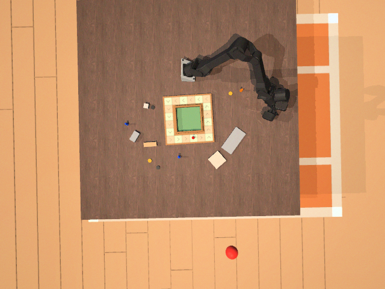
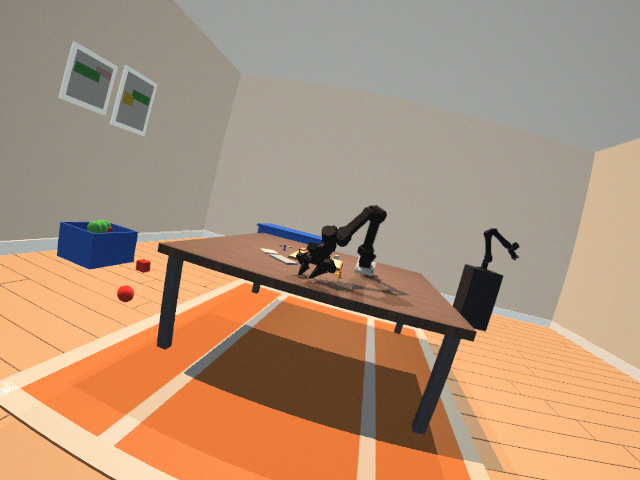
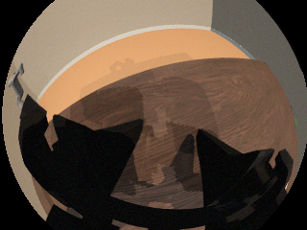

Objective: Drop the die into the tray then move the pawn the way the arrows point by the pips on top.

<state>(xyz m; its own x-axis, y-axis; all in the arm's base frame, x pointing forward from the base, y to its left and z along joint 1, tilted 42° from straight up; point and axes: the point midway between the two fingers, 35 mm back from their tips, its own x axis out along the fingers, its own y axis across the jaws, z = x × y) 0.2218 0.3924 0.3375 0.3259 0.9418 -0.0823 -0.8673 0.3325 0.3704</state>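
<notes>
The white die lies 40 mm behind my gripper tip and 790 mm to the right of it. Also, from my gripper tip: orange pawn 130 mm behind, 230 mm to the right; then grey plate 170 mm ahead, 280 mm to the right, 10 mm below; then red pawn 150 mm ahead, 520 mm to the right, 20 mm above.
</notes>
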